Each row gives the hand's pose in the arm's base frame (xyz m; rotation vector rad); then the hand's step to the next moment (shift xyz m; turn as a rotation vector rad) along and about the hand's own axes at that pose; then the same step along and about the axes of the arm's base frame.
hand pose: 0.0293 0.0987 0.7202 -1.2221 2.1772 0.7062
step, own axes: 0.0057 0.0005 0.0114 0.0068 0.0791 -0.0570
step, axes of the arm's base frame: -0.0007 0.0045 -0.0119 -0.0835 -0.0064 0.0504
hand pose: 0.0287 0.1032 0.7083 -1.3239 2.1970 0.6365
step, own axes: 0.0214 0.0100 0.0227 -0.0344 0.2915 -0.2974
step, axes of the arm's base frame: -0.0138 0.0039 -0.0295 -0.2984 -0.0378 0.2900
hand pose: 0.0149 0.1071 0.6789 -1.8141 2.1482 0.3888
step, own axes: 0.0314 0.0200 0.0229 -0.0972 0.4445 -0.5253
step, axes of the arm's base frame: -0.0234 -0.0161 -0.0332 -0.4520 -0.0454 0.5259
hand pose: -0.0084 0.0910 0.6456 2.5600 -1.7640 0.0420
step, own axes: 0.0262 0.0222 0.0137 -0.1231 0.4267 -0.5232
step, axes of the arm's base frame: -0.0114 -0.0329 -0.0124 -0.4446 -0.0150 0.5226
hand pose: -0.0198 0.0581 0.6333 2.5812 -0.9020 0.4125
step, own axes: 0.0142 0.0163 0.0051 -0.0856 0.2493 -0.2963
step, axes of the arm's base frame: 0.0010 -0.0216 0.0051 -0.2686 -0.0056 0.2917
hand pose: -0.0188 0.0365 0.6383 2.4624 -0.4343 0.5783
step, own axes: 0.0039 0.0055 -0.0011 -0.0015 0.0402 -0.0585
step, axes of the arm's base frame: 0.0007 -0.0044 0.0052 -0.0361 0.0033 0.0611
